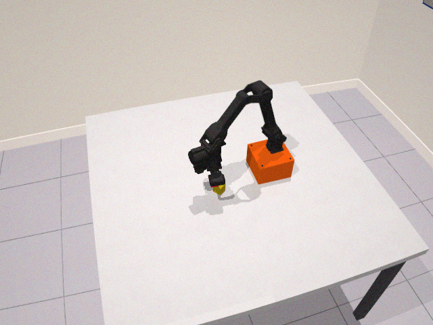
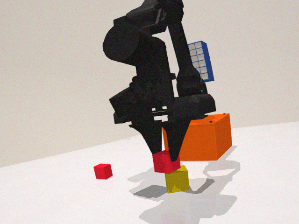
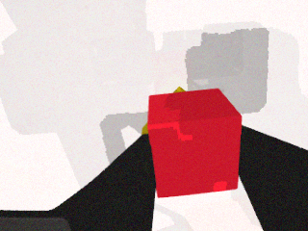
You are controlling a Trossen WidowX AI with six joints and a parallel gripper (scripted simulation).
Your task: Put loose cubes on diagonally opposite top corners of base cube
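Now: gripper tip 40 mm above the yellow cube and 20 mm past it.
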